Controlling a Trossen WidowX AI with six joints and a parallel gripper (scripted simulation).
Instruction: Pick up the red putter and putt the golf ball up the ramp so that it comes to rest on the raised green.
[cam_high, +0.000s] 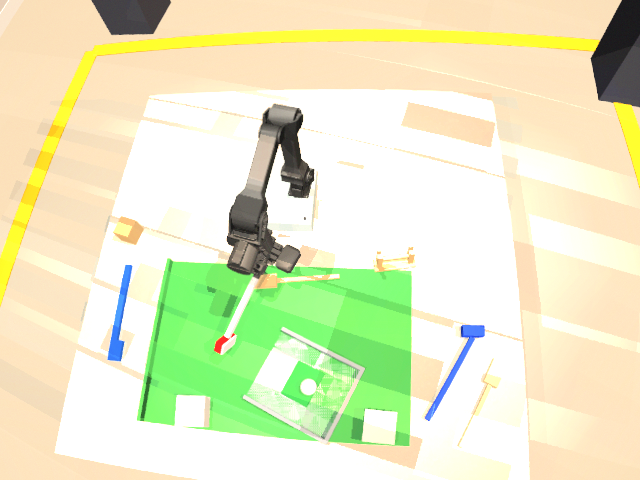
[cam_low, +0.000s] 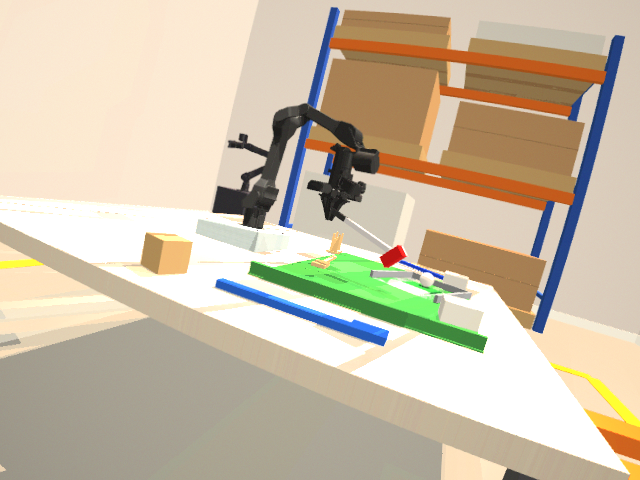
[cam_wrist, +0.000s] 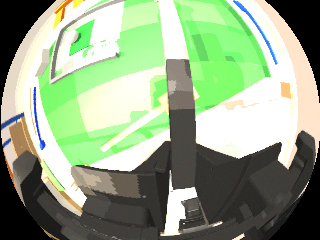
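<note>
Right now my gripper tip is 13 cm short of the red putter, 4 cm to the left of it and 1 cm above it. The rest, counted from my gripper tip: white golf ball: 29 cm ahead, 15 cm to the left, 10 cm below; then tan cube: 6 cm behind, 51 cm to the right, 10 cm below; then wooden stand: 10 cm behind, 33 cm to the left, 10 cm below.
</note>
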